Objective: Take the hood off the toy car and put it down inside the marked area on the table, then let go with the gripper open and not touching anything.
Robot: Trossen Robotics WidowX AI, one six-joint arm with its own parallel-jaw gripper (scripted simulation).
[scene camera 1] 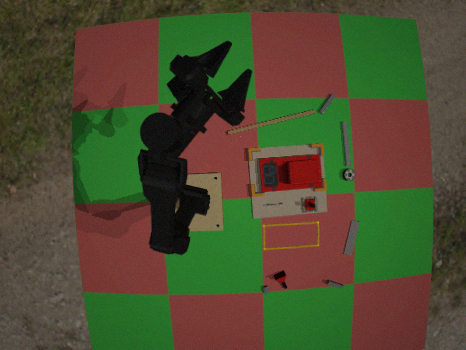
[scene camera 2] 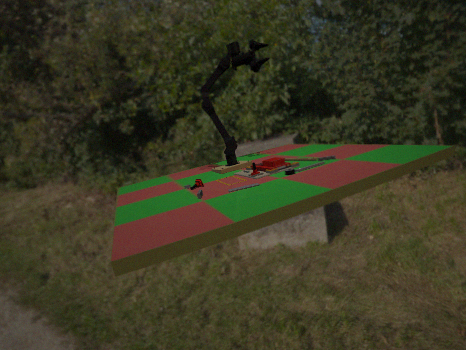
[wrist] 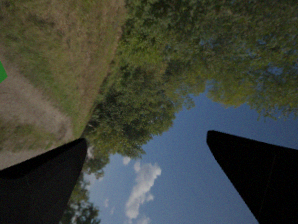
The gripper (scene camera 1: 240, 56) is open, holding nothing.
The gripper shows as well in the wrist view (wrist: 148, 140).
